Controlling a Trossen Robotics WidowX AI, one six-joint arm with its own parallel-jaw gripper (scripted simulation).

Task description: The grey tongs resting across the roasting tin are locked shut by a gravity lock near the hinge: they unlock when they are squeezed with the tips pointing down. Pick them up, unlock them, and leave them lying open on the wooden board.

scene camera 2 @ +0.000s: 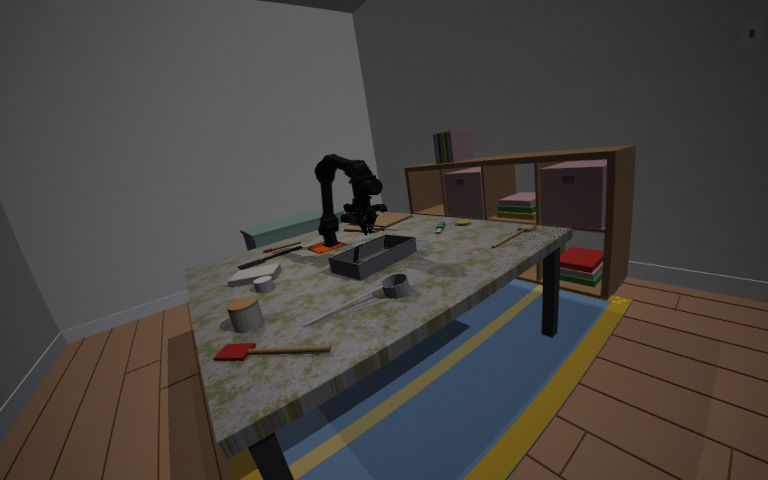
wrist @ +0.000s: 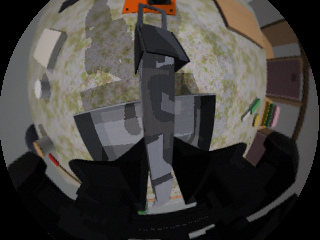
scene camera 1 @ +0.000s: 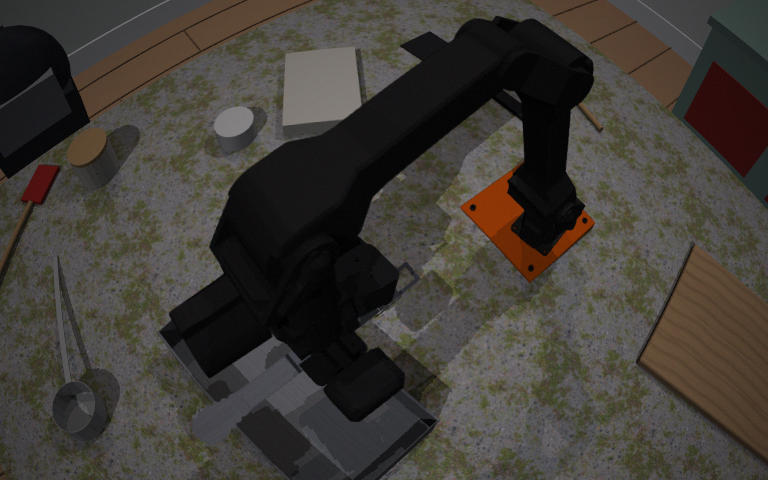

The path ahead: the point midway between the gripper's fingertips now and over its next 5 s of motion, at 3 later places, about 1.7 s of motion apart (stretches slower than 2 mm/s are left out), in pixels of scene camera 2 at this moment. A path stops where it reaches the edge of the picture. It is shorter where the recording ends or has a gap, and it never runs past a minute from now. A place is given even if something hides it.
My gripper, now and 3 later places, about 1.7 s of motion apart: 368,234; 391,224; 403,214; 404,206
